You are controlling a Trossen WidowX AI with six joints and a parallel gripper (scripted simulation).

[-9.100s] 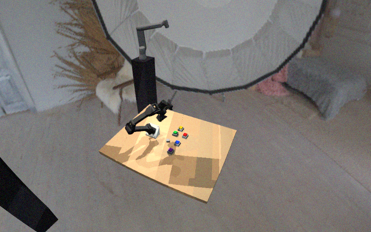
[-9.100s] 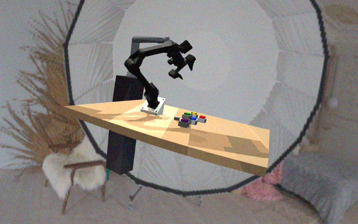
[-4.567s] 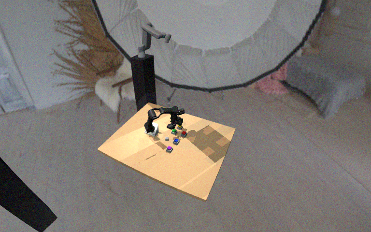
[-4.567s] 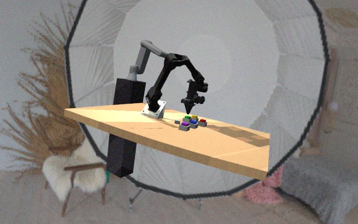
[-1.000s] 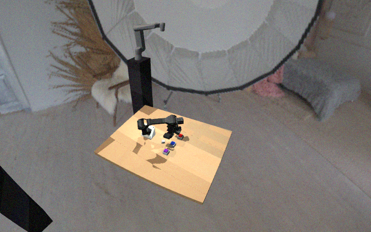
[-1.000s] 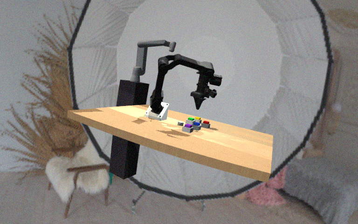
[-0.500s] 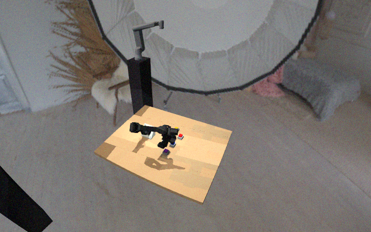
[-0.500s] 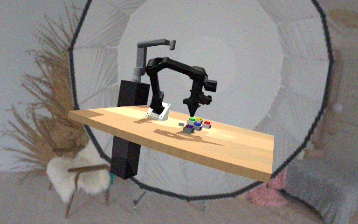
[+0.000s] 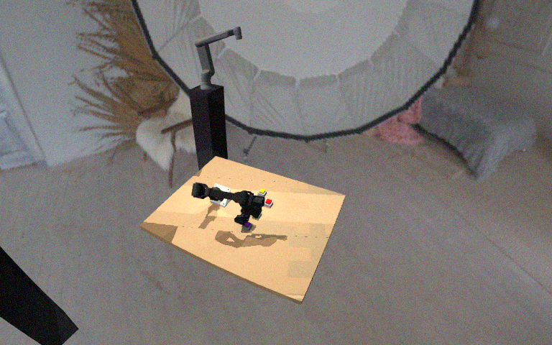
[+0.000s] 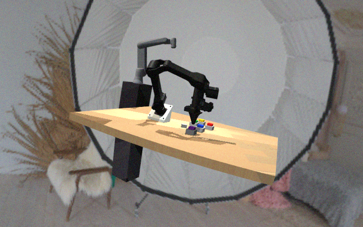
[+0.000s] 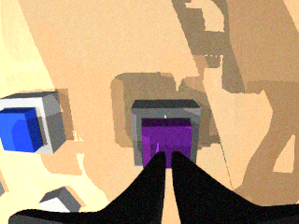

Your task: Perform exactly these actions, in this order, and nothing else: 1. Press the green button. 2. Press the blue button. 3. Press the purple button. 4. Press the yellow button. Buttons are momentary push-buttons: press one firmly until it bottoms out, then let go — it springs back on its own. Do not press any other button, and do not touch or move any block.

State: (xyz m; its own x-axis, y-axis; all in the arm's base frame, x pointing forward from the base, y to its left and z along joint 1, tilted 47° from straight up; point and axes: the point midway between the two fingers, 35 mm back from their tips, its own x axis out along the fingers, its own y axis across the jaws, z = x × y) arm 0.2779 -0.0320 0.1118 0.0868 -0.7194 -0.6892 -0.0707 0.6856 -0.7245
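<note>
My gripper tip is now 2 cm above the purple button. From my gripper tip the other things lie so: green button 9 cm behind, 22 cm to the left, 2 cm below; blue button 12 cm to the left, 2 cm below; small grey block 10 cm behind, 11 cm to the left, 4 cm below.
</note>
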